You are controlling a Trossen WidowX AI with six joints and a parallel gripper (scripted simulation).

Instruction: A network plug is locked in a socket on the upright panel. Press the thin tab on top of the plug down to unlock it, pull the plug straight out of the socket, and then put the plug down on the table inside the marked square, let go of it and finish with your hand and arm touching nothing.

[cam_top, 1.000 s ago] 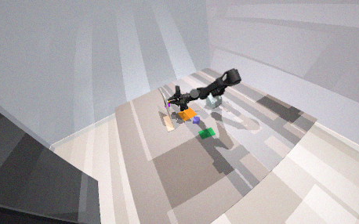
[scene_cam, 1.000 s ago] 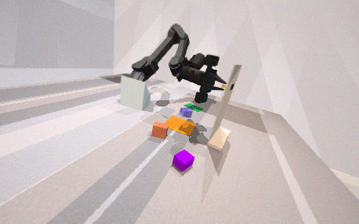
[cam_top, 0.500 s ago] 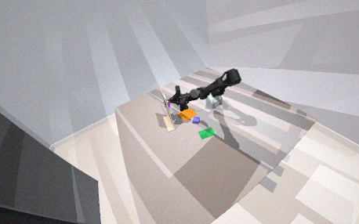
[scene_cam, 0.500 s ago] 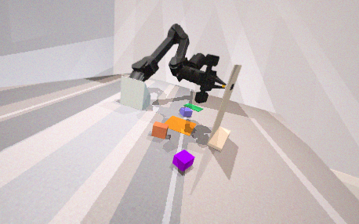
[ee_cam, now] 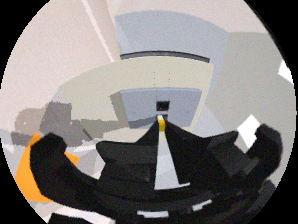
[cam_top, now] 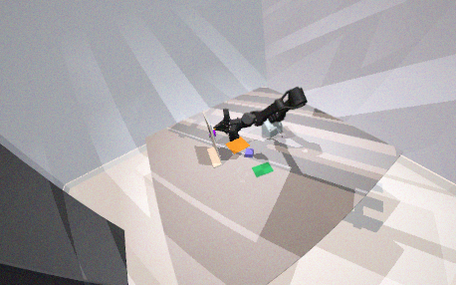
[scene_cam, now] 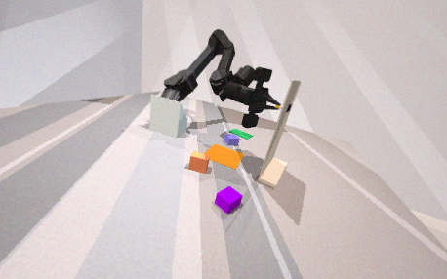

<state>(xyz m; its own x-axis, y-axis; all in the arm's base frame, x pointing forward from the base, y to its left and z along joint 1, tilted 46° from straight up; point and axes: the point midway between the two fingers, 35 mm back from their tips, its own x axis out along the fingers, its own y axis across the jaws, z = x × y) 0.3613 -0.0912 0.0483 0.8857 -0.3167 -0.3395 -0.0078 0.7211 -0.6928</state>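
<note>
Right now my gripper tip is 21 cm above the flat orange square and 13 cm past it. From my gripper tip the other things lie so: upright beige panel 8 cm below, 3 cm ahead; network plug 1 cm ahead; violet cube 19 cm below, 13 cm behind, 12 cm to the left.
</note>
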